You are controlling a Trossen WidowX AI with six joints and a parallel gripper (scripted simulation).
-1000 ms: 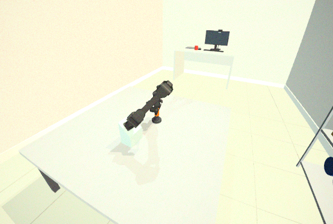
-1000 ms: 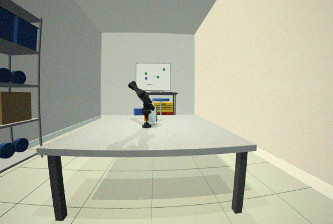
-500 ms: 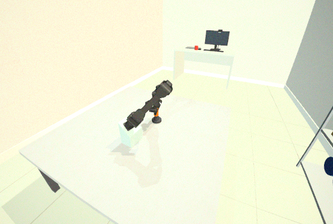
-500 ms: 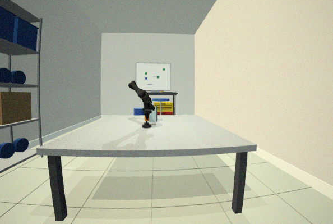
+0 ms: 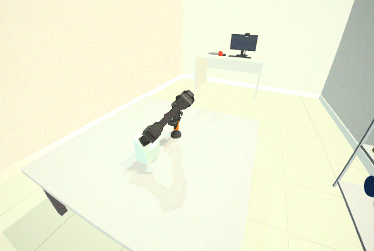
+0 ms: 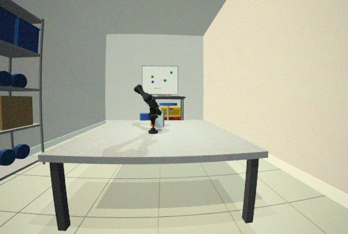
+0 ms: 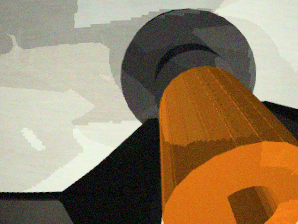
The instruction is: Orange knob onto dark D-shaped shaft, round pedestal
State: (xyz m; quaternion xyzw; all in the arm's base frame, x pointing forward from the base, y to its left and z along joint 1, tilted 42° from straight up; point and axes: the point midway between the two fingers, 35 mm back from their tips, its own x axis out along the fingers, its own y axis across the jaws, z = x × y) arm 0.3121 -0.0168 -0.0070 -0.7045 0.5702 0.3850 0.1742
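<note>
My gripper tip is now 2 cm below the orange knob. The rest, counted from my gripper tip: pedestal 4 cm below.
</note>
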